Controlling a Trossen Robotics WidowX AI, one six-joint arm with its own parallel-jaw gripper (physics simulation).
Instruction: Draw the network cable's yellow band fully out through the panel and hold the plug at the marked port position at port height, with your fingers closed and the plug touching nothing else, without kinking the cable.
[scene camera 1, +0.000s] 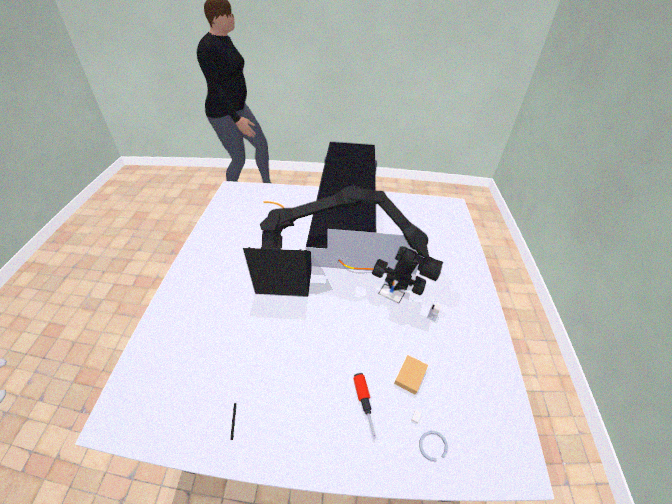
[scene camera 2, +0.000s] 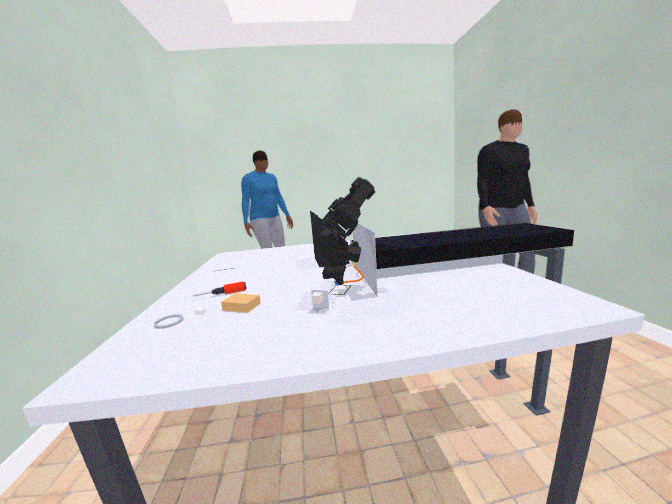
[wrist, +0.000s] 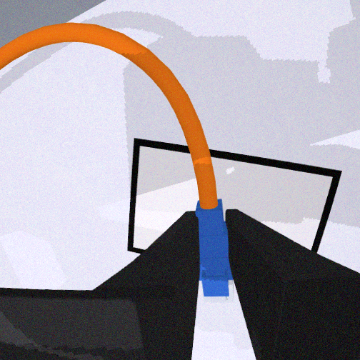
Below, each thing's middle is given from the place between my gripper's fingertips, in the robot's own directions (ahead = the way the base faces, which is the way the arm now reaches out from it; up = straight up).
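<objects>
Positions counted from my hand: black-outlined rectangle (wrist: 291, 202), 10 mm to the right and 20 mm below; blue plug (wrist: 215, 275), 10 mm to the right; orange-tan block (scene camera 1: 410, 376), 320 mm to the right; grey panel (scene camera 1: 365, 248), 100 mm to the left, 20 mm behind and 80 mm above.
</objects>
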